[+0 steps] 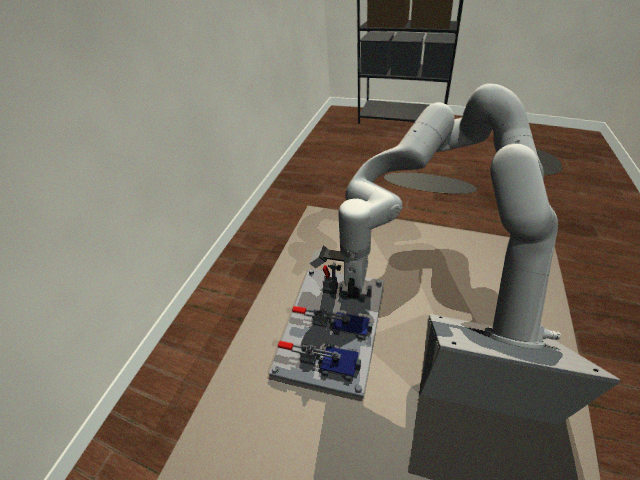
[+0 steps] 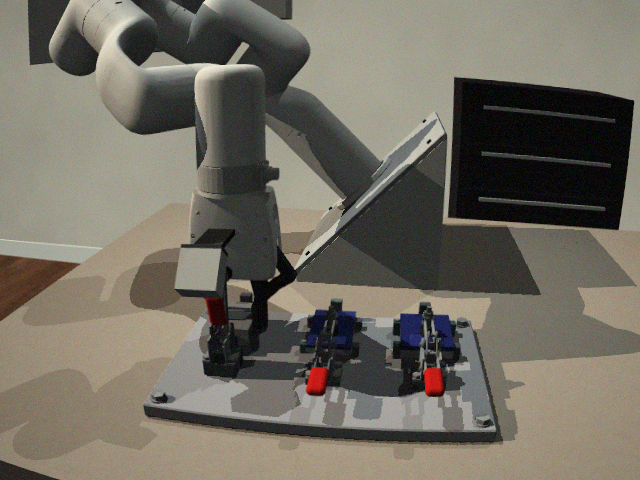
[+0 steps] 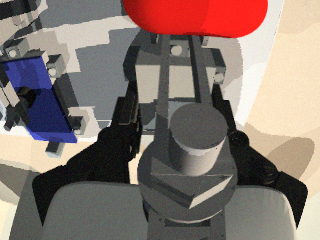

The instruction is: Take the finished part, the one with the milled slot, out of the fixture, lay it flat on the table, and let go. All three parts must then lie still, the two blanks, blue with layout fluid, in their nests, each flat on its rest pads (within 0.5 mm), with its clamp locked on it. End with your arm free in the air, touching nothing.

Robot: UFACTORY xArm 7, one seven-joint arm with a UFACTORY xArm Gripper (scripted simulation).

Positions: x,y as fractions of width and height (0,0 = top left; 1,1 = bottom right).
Scene:
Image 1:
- grey fixture plate: 0.45,0.76
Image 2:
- gripper: 0.37,0.68
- grey finished part: 0.37,0.65
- grey fixture plate: 0.59,0.84
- red clamp handle: 0.50,0.80
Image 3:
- gripper: 0.54,0.40
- grey finished part: 0.46,0.27
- grey fixture plate: 0.30,0.20

